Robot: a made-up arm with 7 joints.
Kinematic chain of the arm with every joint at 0, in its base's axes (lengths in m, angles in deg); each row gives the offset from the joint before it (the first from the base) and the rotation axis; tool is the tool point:
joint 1: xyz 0 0 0.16 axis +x
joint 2: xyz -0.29 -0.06 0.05 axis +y
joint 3: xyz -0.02 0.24 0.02 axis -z
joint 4: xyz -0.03 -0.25 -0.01 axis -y
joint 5: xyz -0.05 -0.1 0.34 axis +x
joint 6: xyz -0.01 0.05 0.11 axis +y
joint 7: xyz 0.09 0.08 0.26 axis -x
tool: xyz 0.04 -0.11 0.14
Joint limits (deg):
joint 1: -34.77..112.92
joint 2: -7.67..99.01
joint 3: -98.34..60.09
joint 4: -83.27..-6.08
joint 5: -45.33..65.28
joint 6: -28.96..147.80
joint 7: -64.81..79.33
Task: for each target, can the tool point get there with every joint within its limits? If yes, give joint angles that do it. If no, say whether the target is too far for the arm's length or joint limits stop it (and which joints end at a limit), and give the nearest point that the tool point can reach.
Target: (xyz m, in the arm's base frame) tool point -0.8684 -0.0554 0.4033
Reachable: no: joint limits stop it (at a limit: joint 2, joint 3, joint 4, joint 5, joint 6) | nearest point -0.8044 -0.0524 0.3900 | short by 0.065 m
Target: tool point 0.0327 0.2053 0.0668
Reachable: yes | joints 28.33 48.74 -57.72 -28.13 7.49 121.03 -32.40
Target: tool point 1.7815 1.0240 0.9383
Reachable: no: too far | nearest point 0.6554 0.5345 0.5662 | short by 1.283 m
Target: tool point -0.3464 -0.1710 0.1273
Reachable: yes | joints 20.73 29.46 23.19 -50.51 0.35 133.64 -0.93
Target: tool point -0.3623 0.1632 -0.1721
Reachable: yes | joints 8.04 83.18 -16.20 -50.01 -26.13 90.61 63.07
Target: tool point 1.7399 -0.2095 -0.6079
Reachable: no: too far | nearest point 0.7085 -0.0166 -0.2468 | short by 1.110 m
